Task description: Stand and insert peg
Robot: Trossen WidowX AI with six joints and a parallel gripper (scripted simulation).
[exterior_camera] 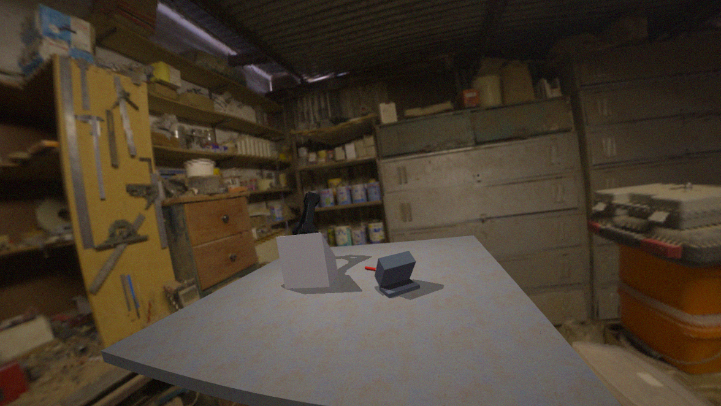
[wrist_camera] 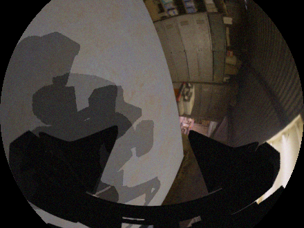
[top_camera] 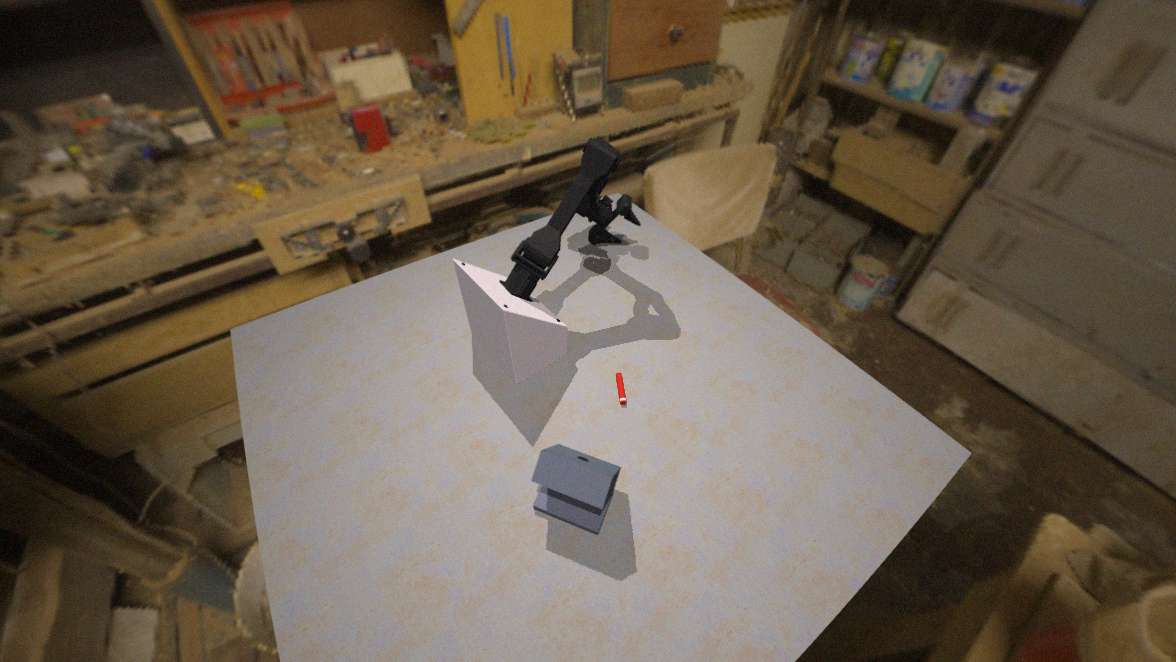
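Right now my gripper tip is 45 cm short of the red peg, 38 cm to the left of it and 3 cm above it. Also, from my gripper tip: grey sloped panel (58 cm ahead, 59 cm to the right, 4 cm above).
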